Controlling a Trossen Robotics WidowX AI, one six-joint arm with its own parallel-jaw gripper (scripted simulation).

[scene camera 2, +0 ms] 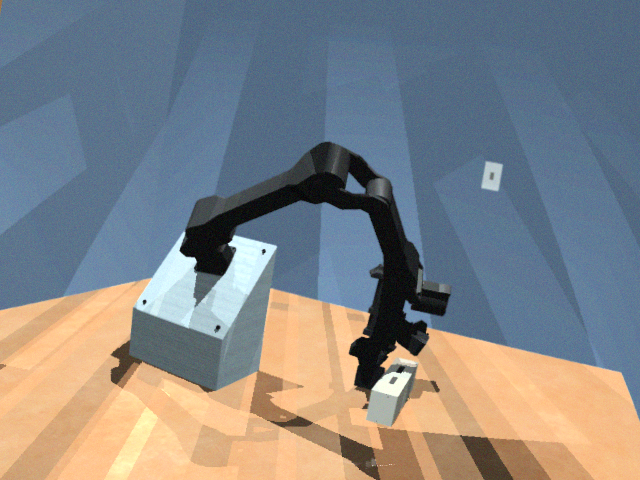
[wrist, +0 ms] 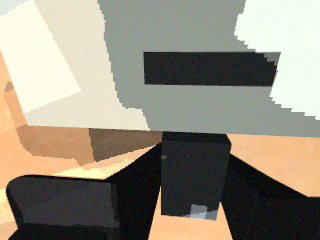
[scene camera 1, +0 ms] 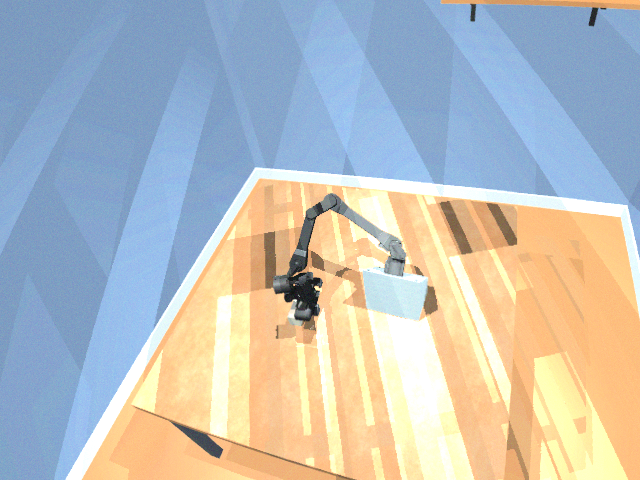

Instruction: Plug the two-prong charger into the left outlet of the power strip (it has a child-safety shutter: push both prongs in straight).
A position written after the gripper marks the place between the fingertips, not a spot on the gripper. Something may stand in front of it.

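Note:
In scene camera 2 the gripper [scene camera 2: 367, 381] is visible. The wrist view shows the gripper [wrist: 187, 150] too. The gripper holds a two-prong charger [wrist: 193, 165]. Scene camera 1 likewise shows the gripper [scene camera 1: 313, 310].

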